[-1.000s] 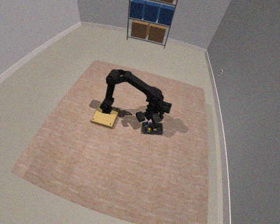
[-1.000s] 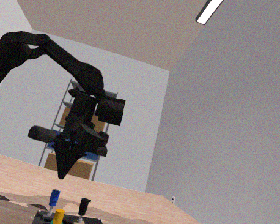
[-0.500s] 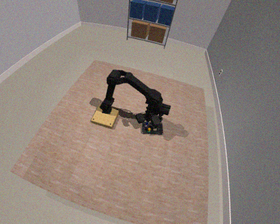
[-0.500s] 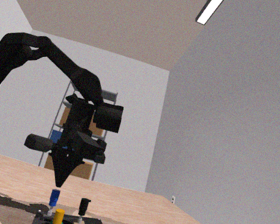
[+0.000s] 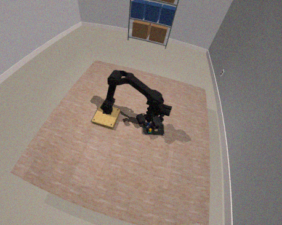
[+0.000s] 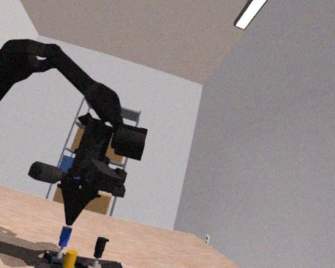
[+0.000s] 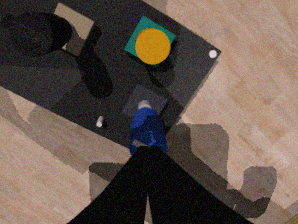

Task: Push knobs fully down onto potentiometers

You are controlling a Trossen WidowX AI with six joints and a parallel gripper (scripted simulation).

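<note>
Right now the blue knob is 20 mm below my gripper tip. Round my gripper tip: black knob (70 mm ahead, 20 mm to the right, 20 mm below).
</note>
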